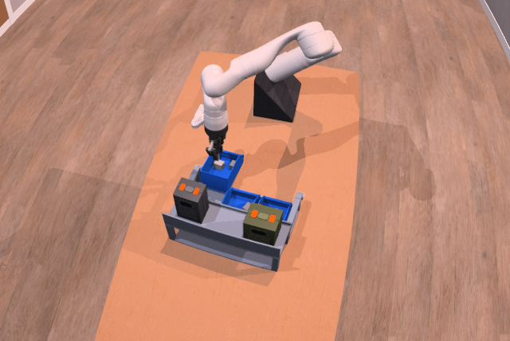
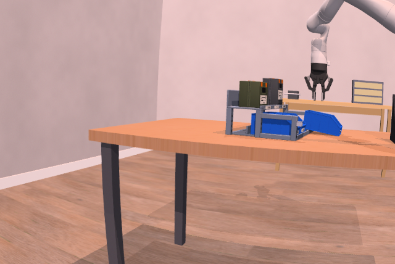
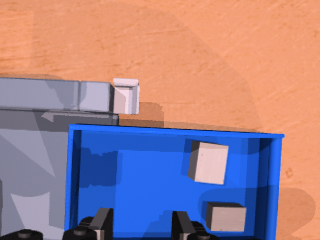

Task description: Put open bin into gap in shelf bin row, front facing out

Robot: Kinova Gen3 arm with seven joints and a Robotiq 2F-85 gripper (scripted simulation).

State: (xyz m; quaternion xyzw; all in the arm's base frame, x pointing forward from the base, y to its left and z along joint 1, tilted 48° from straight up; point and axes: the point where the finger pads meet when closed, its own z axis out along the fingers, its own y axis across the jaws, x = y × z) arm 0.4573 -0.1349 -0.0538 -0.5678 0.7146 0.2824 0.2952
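Right now my hand is 6 cm past the grey block, 1 cm to the left of it and 13 cm above it. Also, from my hand: grey shelf 17 cm ahead, 8 cm to the left, 9 cm below; dark grey box 21 cm ahead, 5 cm to the right, 1 cm above; olive box 26 cm ahead, 18 cm to the left, 1 cm below.
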